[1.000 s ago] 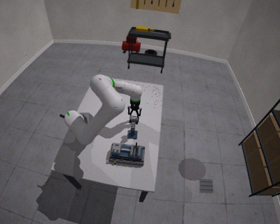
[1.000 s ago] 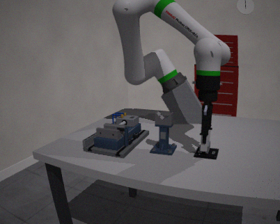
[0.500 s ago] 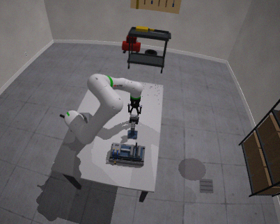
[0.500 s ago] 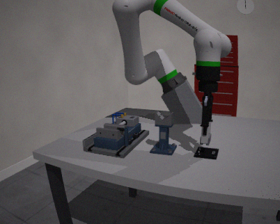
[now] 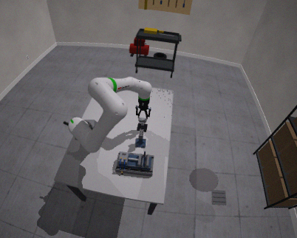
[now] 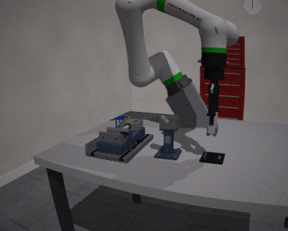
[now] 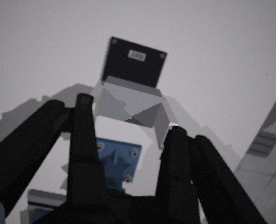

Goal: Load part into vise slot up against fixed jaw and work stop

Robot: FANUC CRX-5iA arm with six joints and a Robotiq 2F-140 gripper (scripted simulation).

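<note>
Right now the black infeed plate is 10 mm to the left of my hand and 140 mm below it. Round my hand: part 30 mm below; then air cylinder rod 30 mm ahead, 390 mm to the right, 70 mm below; then blue work stop 110 mm ahead, 300 mm to the right, 90 mm below.
</note>
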